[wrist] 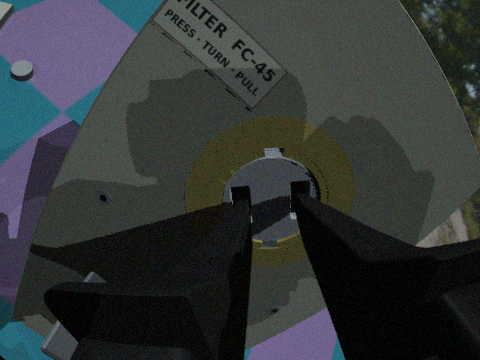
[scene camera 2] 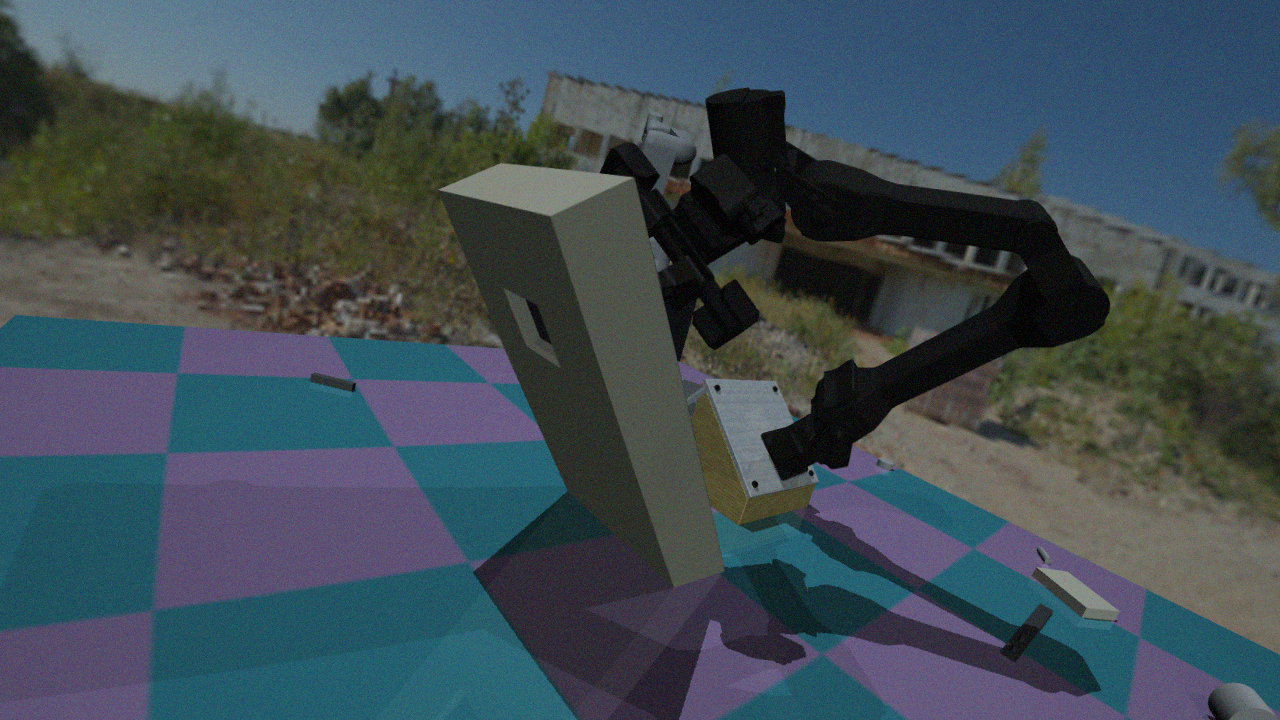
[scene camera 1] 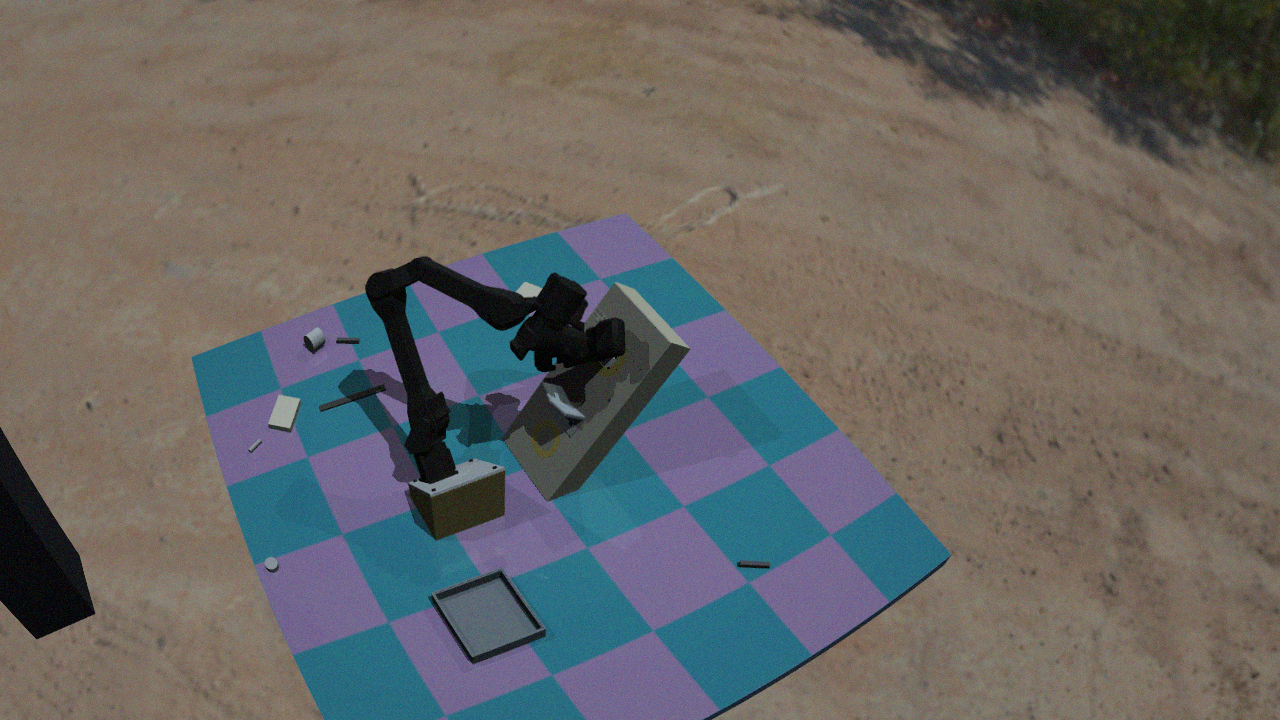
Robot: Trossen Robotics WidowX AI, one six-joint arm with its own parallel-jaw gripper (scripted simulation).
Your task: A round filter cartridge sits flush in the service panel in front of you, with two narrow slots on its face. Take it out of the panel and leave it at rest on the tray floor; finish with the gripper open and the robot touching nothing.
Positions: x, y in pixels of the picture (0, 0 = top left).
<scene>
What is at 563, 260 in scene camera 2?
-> A tan service panel.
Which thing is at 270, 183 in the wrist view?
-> A round grey filter cartridge.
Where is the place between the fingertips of the gripper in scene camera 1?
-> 608, 354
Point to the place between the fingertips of the gripper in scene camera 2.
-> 596, 290
</scene>
